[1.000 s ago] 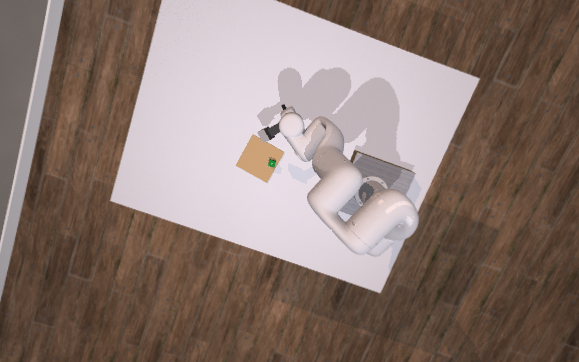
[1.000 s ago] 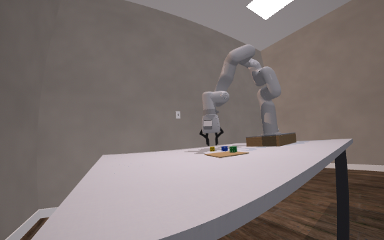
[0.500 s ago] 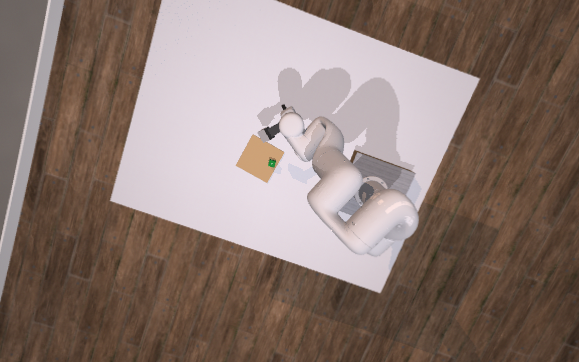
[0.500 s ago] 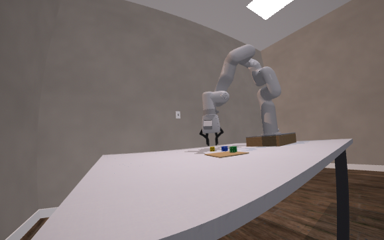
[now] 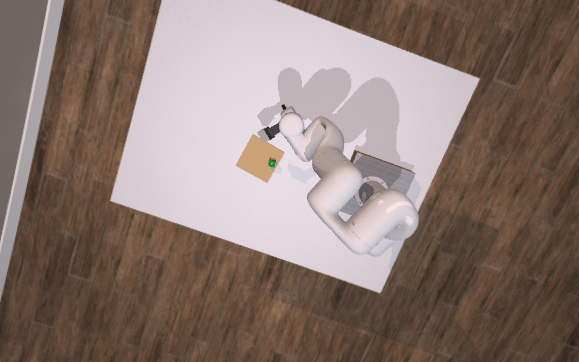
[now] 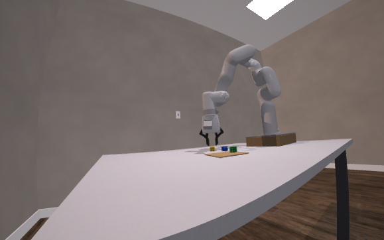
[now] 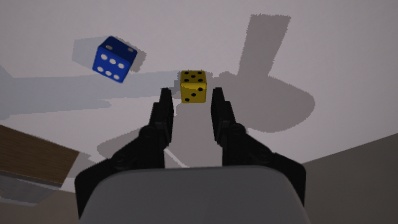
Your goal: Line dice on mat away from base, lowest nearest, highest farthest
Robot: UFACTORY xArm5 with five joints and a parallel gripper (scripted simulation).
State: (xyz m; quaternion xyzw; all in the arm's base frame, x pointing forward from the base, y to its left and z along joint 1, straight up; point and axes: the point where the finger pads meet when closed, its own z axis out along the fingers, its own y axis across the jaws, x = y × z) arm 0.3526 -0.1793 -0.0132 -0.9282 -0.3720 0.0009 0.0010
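Now: the yellow die 40 mm below my hand. Round my hand: tan mat 80 mm ahead, 170 mm to the left, 50 mm below; then blue die 20 mm behind, 70 mm to the left, 40 mm below; then green die 30 mm ahead, 180 mm to the left, 30 mm below.
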